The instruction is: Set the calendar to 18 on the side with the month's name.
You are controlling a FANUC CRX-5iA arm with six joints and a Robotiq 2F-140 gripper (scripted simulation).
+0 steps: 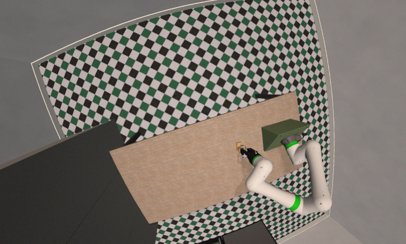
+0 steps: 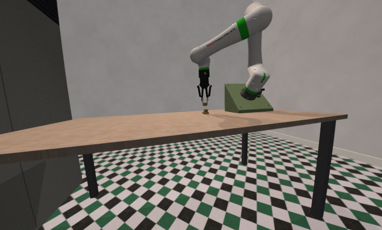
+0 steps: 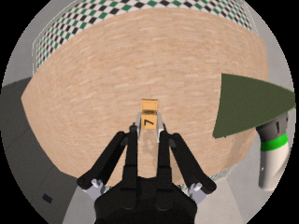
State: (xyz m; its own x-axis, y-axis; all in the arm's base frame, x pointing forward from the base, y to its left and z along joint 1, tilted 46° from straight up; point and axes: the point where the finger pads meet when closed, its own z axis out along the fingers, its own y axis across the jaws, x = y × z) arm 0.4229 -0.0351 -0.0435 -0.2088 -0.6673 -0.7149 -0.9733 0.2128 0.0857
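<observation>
Now: the tray 10 cm below my hand and 2 cm to the left of it.
</observation>
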